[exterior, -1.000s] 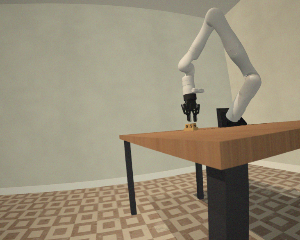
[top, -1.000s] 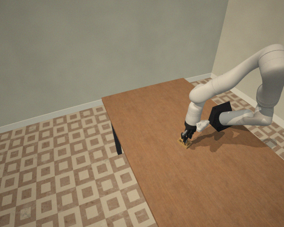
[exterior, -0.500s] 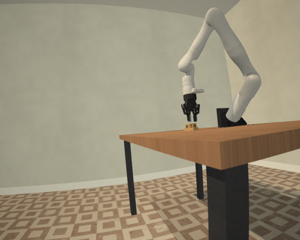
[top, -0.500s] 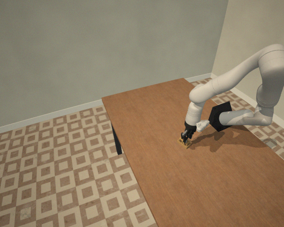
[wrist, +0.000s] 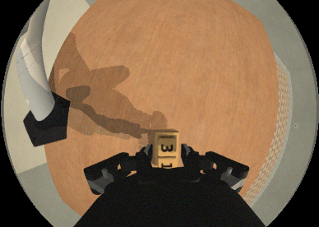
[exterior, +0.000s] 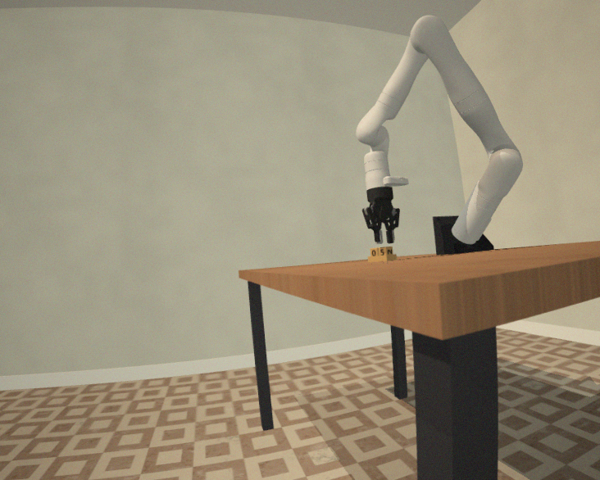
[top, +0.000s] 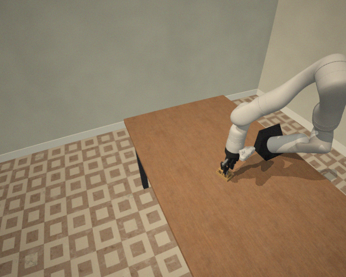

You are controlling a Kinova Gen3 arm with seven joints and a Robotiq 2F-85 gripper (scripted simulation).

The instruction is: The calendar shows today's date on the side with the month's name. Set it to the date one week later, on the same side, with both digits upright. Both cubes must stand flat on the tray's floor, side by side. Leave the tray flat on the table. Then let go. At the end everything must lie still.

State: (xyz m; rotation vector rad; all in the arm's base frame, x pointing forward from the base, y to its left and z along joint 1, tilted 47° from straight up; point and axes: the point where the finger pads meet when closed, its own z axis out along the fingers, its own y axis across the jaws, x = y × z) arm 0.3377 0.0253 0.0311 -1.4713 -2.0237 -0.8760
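The tray is 60 mm below my hand and 20 mm to the right of it.
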